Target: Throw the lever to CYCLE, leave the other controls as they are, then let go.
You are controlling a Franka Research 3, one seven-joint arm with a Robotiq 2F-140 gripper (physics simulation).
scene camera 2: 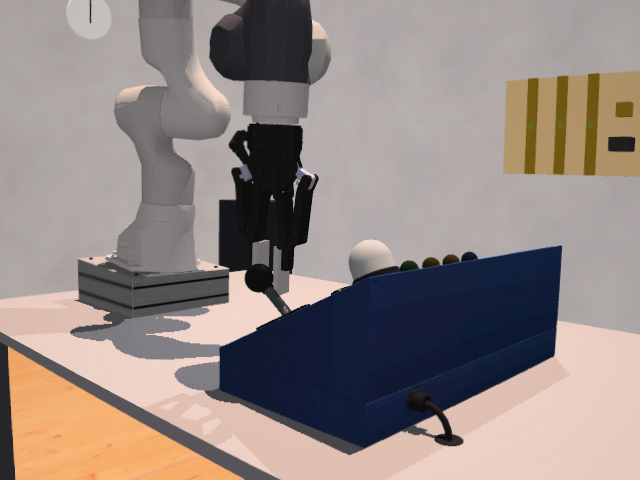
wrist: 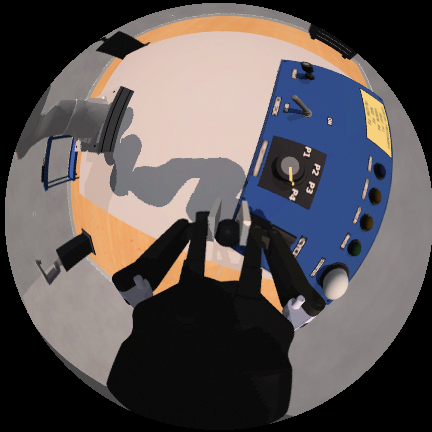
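The lever's black ball knob (scene camera 2: 258, 277) (wrist: 228, 233) leans out over the low edge of the blue console (scene camera 2: 460, 310) (wrist: 340, 145), away from the CYCLE label (wrist: 299, 246). Its grey shaft (scene camera 2: 277, 301) shows in the scene view. My gripper (scene camera 2: 270, 273) (wrist: 230, 208) points down at the knob, its fingers drawn in but still apart. In the wrist view the knob shows between the two grey pads; in the scene view it covers the lower part of one pad. No grip on it is visible. The lever's slot is partly hidden by a finger.
On the console are a dial (wrist: 289, 166) with its pointer towards P4, a grey toggle (wrist: 301, 106) tilted towards its OFF side, a small black switch (wrist: 307, 70), a white dome (scene camera 2: 371, 259) (wrist: 335, 284) and several dark round lamps. A cable (scene camera 2: 443, 418) leaves the back.
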